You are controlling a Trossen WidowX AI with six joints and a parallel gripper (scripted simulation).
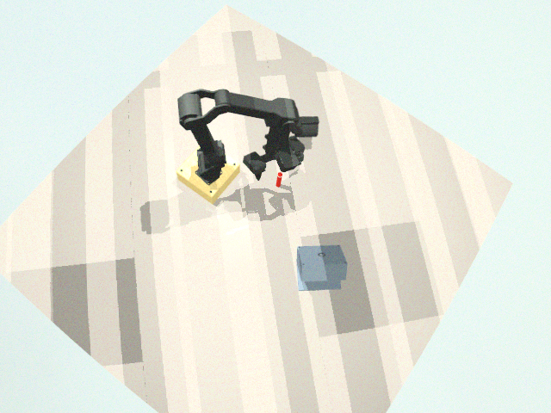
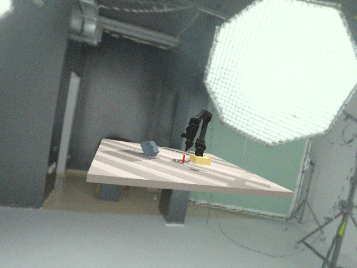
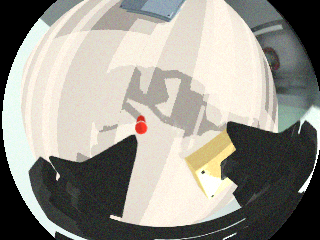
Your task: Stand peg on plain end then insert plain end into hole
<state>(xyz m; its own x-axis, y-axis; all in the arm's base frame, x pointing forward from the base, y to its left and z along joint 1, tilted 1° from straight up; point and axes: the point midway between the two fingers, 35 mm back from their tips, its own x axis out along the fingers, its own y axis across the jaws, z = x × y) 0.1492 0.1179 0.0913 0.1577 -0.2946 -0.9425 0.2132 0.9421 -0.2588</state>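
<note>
Now: gripper tip 1 cm short of the red peg, 4 cm to the right of it and 6 cm above it. Also, from my gripper tip: sloped panel: 29 cm ahead, 8 cm to the right, 6 cm below.
</note>
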